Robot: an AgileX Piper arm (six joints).
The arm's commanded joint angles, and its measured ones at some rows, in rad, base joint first. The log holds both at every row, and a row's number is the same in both.
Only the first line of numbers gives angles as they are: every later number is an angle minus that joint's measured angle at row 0.
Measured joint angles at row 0:
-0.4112, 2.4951, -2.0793, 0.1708, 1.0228, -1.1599
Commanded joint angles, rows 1 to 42:
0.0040, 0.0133, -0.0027, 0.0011, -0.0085, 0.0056
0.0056, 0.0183, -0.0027, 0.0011, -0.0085, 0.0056
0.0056, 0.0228, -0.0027, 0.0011, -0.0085, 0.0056
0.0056, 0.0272, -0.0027, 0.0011, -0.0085, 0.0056
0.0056, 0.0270, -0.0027, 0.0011, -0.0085, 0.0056
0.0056, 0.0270, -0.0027, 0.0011, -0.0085, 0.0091
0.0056, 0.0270, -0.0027, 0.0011, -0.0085, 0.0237
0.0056, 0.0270, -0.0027, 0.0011, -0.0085, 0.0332
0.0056, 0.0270, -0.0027, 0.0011, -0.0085, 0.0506
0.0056, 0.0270, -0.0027, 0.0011, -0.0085, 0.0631
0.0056, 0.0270, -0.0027, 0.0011, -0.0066, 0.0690
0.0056, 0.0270, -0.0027, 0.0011, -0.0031, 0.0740
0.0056, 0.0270, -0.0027, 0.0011, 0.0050, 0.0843
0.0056, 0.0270, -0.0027, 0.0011, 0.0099, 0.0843
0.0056, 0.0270, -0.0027, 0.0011, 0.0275, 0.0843
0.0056, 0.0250, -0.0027, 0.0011, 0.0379, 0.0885
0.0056, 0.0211, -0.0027, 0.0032, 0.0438, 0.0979
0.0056, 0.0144, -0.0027, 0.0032, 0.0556, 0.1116
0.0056, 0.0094, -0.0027, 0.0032, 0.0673, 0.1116
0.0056, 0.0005, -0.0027, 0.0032, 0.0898, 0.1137
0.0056, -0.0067, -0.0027, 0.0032, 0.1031, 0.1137
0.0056, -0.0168, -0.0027, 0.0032, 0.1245, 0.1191
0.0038, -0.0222, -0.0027, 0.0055, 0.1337, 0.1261
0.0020, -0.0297, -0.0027, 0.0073, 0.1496, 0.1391
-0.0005, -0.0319, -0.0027, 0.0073, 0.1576, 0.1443
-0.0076, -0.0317, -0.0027, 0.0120, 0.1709, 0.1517
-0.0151, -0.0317, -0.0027, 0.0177, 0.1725, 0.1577
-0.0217, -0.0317, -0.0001, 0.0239, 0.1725, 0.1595
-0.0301, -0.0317, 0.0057, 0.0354, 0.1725, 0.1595
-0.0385, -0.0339, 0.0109, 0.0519, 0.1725, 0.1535
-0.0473, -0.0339, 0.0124, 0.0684, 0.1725, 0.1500
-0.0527, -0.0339, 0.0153, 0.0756, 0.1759, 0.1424
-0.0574, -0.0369, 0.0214, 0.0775, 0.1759, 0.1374
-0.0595, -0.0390, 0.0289, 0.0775, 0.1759, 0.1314
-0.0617, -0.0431, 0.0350, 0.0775, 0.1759, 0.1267
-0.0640, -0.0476, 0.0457, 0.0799, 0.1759, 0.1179
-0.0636, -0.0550, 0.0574, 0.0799, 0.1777, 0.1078
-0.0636, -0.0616, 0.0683, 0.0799, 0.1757, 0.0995
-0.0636, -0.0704, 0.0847, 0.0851, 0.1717, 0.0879
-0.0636, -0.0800, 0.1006, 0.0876, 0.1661, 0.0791
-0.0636, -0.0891, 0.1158, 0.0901, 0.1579, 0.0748
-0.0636, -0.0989, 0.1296, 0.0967, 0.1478, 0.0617
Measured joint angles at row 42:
-0.0630, -0.0492, 0.0803, 0.0632, 0.1544, 0.1006
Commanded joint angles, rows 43 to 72:
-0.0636, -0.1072, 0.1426, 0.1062, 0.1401, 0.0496
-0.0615, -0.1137, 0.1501, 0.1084, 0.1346, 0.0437
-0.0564, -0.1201, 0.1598, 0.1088, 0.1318, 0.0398
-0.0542, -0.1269, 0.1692, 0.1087, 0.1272, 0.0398
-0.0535, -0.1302, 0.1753, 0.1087, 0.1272, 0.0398
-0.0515, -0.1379, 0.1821, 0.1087, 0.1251, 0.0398
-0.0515, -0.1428, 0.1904, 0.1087, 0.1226, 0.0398
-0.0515, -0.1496, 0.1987, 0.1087, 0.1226, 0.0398
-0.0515, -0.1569, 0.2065, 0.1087, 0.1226, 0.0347
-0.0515, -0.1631, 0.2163, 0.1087, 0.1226, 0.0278
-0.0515, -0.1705, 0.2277, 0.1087, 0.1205, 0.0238
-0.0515, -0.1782, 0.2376, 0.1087, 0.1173, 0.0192
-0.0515, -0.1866, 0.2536, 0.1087, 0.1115, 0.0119
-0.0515, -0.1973, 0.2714, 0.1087, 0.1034, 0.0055
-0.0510, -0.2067, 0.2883, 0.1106, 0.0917, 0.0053
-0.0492, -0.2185, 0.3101, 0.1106, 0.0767, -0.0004
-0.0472, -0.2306, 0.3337, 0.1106, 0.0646, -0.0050
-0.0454, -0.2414, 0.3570, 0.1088, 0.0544, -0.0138
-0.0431, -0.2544, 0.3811, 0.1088, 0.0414, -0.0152
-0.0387, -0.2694, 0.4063, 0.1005, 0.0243, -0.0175
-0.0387, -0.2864, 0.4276, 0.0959, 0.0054, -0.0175
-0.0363, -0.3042, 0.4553, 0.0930, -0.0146, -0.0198
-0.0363, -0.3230, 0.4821, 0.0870, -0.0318, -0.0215
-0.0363, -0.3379, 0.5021, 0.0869, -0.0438, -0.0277
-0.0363, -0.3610, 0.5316, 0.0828, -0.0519, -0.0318
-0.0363, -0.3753, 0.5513, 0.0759, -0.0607, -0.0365
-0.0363, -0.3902, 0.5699, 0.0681, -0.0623, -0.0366
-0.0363, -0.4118, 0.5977, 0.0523, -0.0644, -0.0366
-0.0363, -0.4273, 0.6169, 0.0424, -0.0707, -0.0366
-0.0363, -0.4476, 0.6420, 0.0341, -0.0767, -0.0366
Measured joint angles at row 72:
-0.0388, -0.3632, 0.5699, 0.0628, -0.0509, -0.0258
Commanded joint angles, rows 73 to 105:
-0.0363, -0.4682, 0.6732, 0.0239, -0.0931, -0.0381
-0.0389, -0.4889, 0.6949, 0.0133, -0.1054, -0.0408
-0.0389, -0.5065, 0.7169, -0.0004, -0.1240, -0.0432
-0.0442, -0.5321, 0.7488, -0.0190, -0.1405, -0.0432
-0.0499, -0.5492, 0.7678, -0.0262, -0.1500, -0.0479
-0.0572, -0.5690, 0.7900, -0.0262, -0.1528, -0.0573
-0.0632, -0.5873, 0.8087, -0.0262, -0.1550, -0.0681
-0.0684, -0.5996, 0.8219, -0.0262, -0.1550, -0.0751
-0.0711, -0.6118, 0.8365, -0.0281, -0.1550, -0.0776
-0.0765, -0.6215, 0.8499, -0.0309, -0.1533, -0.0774
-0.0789, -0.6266, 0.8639, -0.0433, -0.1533, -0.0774
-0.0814, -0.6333, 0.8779, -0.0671, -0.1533, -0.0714
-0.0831, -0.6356, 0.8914, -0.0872, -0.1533, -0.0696
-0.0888, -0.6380, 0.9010, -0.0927, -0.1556, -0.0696
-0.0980, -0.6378, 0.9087, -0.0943, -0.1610, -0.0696
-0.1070, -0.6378, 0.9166, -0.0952, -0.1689, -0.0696
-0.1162, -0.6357, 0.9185, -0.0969, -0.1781, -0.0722
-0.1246, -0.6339, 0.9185, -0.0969, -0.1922, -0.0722
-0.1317, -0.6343, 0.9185, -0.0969, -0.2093, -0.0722
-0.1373, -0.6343, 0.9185, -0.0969, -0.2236, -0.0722
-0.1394, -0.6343, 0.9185, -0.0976, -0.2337, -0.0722
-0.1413, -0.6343, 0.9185, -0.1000, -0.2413, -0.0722
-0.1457, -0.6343, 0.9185, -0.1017, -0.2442, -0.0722
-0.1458, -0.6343, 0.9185, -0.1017, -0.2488, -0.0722
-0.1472, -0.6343, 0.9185, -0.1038, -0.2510, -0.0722
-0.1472, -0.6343, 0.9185, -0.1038, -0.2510, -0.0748
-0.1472, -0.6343, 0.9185, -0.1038, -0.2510, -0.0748
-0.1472, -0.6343, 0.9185, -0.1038, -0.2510, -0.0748
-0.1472, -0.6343, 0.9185, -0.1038, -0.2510, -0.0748
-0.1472, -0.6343, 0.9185, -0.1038, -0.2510, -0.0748
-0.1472, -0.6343, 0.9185, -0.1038, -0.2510, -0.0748
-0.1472, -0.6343, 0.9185, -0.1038, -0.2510, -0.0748
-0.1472, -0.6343, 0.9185, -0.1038, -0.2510, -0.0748
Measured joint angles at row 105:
-0.1409, -0.6180, 0.9206, -0.1072, -0.2394, -0.0637
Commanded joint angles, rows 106 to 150:
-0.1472, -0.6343, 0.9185, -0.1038, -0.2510, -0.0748
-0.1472, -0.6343, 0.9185, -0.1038, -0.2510, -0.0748
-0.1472, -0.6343, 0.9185, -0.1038, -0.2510, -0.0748
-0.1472, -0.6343, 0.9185, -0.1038, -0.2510, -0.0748
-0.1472, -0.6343, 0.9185, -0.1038, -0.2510, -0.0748
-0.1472, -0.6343, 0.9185, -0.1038, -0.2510, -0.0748
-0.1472, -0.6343, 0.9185, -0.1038, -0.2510, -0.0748
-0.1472, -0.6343, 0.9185, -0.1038, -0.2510, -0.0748
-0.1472, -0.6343, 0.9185, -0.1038, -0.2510, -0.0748
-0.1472, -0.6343, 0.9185, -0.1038, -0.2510, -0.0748
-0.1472, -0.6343, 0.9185, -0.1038, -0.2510, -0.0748
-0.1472, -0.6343, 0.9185, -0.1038, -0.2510, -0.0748
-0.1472, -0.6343, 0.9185, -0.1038, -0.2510, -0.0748
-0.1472, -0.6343, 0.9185, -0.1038, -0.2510, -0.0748
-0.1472, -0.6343, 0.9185, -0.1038, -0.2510, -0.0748
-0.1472, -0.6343, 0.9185, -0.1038, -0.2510, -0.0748
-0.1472, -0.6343, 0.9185, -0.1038, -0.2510, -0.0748
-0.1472, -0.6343, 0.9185, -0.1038, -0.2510, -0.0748
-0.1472, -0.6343, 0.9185, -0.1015, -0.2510, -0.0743
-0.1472, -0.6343, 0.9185, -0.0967, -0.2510, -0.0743
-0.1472, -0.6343, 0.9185, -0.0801, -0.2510, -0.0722
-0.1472, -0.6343, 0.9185, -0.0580, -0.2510, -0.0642
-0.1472, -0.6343, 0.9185, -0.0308, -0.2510, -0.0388
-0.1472, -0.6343, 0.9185, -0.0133, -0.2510, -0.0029
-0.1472, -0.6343, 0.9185, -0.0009, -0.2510, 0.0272
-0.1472, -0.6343, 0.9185, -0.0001, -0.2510, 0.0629
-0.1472, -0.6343, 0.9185, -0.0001, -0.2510, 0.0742
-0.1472, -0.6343, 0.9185, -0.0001, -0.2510, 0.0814
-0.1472, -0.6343, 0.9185, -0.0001, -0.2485, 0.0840
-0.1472, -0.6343, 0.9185, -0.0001, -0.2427, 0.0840
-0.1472, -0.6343, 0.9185, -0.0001, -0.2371, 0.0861
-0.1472, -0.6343, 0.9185, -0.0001, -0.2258, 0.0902
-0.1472, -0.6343, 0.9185, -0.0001, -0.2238, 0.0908
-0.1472, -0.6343, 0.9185, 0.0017, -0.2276, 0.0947
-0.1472, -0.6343, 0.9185, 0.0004, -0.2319, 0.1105
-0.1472, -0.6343, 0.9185, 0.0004, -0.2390, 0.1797
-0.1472, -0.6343, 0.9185, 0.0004, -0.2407, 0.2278
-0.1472, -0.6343, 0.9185, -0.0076, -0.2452, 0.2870
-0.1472, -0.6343, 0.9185, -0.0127, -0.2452, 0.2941
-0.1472, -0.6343, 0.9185, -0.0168, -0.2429, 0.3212
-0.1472, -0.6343, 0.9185, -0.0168, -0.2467, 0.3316
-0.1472, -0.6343, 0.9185, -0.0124, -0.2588, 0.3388
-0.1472, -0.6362, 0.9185, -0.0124, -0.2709, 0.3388
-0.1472, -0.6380, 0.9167, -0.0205, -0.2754, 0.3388
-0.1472, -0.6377, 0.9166, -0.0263, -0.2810, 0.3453
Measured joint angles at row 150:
-0.1409, -0.6180, 0.9206, -0.0215, -0.2441, 0.3276
